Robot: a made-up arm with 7 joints. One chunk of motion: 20 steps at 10 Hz.
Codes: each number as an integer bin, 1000 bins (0 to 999) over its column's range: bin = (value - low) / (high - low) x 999, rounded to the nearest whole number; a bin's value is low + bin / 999 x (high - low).
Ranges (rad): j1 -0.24..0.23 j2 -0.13..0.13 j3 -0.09..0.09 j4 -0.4..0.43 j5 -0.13..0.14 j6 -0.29..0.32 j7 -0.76..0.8
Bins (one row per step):
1: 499 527 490 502 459 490 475
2: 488 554 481 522 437 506 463
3: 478 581 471 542 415 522 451
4: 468 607 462 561 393 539 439
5: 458 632 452 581 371 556 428
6: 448 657 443 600 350 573 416
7: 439 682 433 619 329 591 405
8: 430 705 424 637 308 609 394
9: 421 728 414 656 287 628 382
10: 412 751 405 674 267 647 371
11: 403 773 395 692 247 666 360
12: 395 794 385 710 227 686 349
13: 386 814 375 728 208 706 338
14: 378 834 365 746 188 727 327
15: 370 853 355 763 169 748 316
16: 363 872 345 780 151 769 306
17: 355 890 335 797 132 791 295
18: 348 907 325 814 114 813 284
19: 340 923 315 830 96 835 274
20: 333 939 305 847 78 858 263
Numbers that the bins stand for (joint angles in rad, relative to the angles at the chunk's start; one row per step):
1: -0.0052 0.0072 -0.0017 0.0171 -0.0059 0.0092 -0.0183
2: -0.0104 0.0142 -0.0033 0.0337 -0.0119 0.0190 -0.0370
3: -0.0151 0.0212 -0.0051 0.0503 -0.0178 0.0287 -0.0557
4: -0.0198 0.0280 -0.0068 0.0661 -0.0238 0.0391 -0.0745
5: -0.0245 0.0345 -0.0086 0.0827 -0.0297 0.0495 -0.0917
6: -0.0292 0.0410 -0.0102 0.0985 -0.0354 0.0599 -0.1104
7: -0.0335 0.0475 -0.0120 0.1143 -0.0411 0.0709 -0.1276
8: -0.0377 0.0535 -0.0136 0.1292 -0.0468 0.0819 -0.1447
9: -0.0419 0.0595 -0.0154 0.1450 -0.0524 0.0935 -0.1635
10: -0.0462 0.0655 -0.0170 0.1600 -0.0578 0.1051 -0.1807
11: -0.0504 0.0712 -0.0188 0.1749 -0.0632 0.1167 -0.1978
12: -0.0542 0.0766 -0.0206 0.1899 -0.0686 0.1289 -0.2150
13: -0.0584 0.0819 -0.0224 0.2048 -0.0738 0.1411 -0.2322
14: -0.0622 0.0871 -0.0242 0.2198 -0.0792 0.1539 -0.2494
15: -0.0659 0.0920 -0.0260 0.2339 -0.0843 0.1667 -0.2665
16: -0.0692 0.0969 -0.0278 0.2480 -0.0892 0.1796 -0.2822
17: -0.0730 0.1016 -0.0296 0.2622 -0.0943 0.1930 -0.2993
18: -0.0763 0.1061 -0.0314 0.2763 -0.0992 0.2064 -0.3165
19: -0.0800 0.1102 -0.0332 0.2896 -0.1041 0.2199 -0.3321
20: -0.0833 0.1144 -0.0350 0.3037 -0.1089 0.2339 -0.3493

